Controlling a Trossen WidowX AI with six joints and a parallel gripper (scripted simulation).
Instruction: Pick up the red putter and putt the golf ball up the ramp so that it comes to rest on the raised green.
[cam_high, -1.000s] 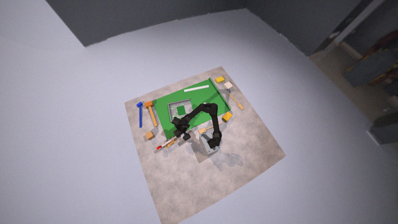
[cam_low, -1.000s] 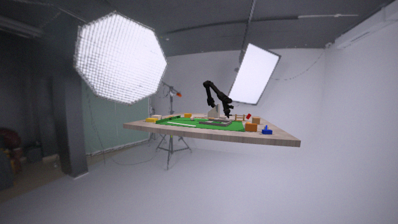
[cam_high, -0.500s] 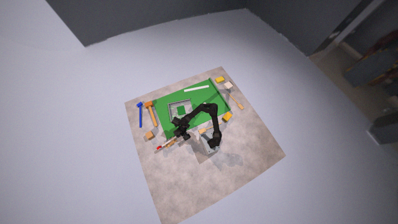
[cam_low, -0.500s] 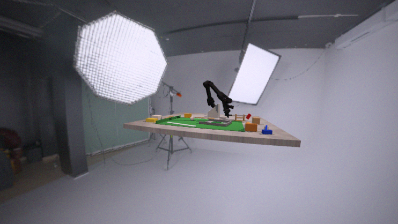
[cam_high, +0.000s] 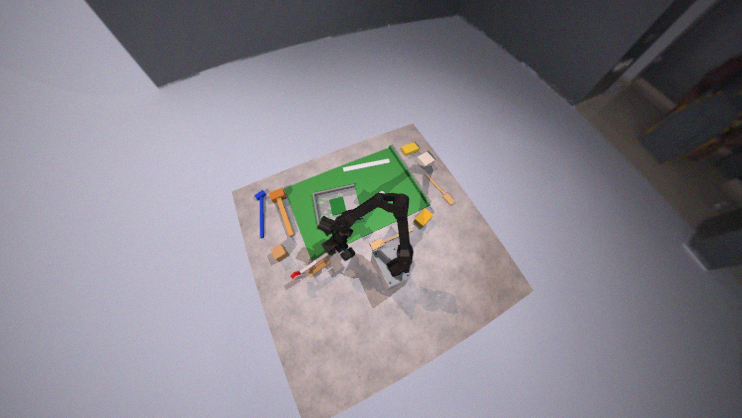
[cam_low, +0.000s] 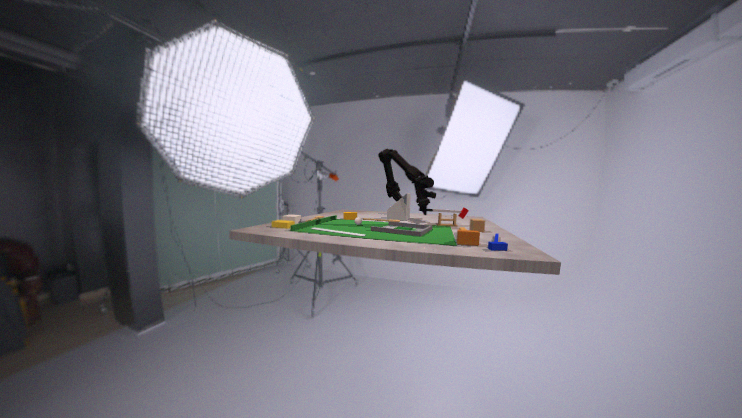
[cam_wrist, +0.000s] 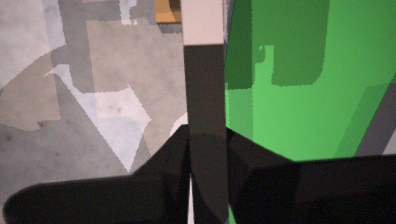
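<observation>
My gripper tip is 30 mm past the red putter, 110 mm to the right of it and 20 mm below it. Also, from my gripper tip: green mat: 270 mm ahead, 210 mm to the right, 60 mm below; golf ball: 210 mm ahead, 350 mm to the right, 30 mm below; wooden frame: 30 mm behind, 130 mm to the left, 30 mm below.
</observation>
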